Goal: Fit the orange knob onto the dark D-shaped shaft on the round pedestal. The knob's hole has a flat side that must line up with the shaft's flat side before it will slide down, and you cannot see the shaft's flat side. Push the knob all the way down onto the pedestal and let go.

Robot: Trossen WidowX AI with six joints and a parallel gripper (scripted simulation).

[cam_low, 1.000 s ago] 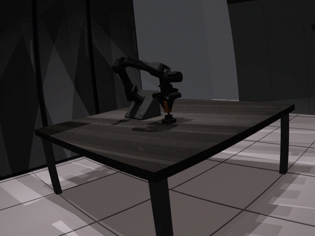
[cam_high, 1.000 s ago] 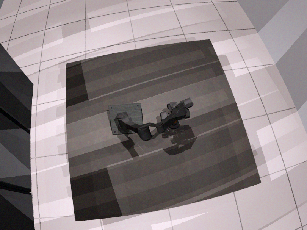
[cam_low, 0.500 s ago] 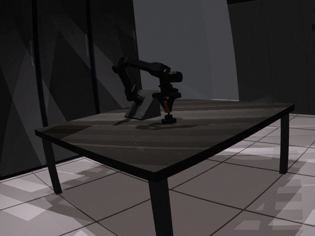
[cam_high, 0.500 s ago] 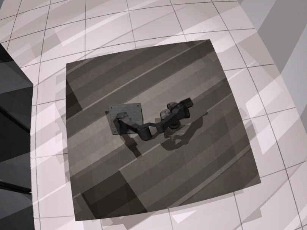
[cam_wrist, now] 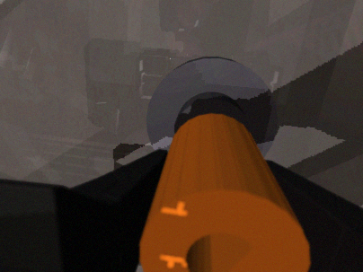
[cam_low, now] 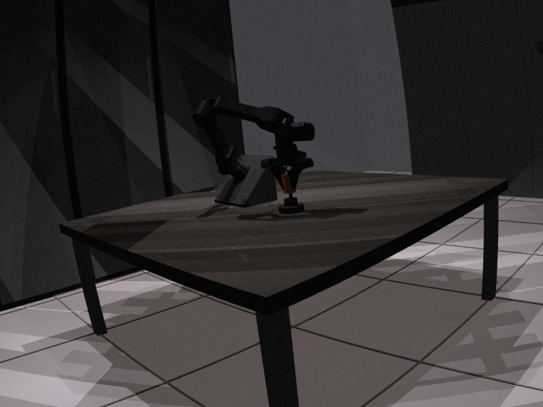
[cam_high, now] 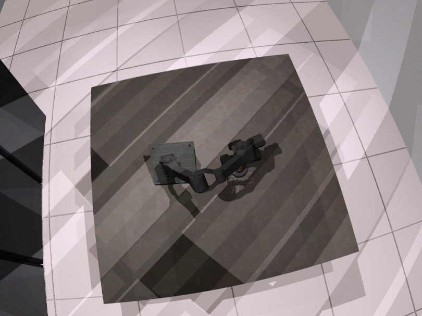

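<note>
The orange knob is 2 cm above my gripper tip. Also, from my gripper tip: pedestal 4 cm below.
</note>
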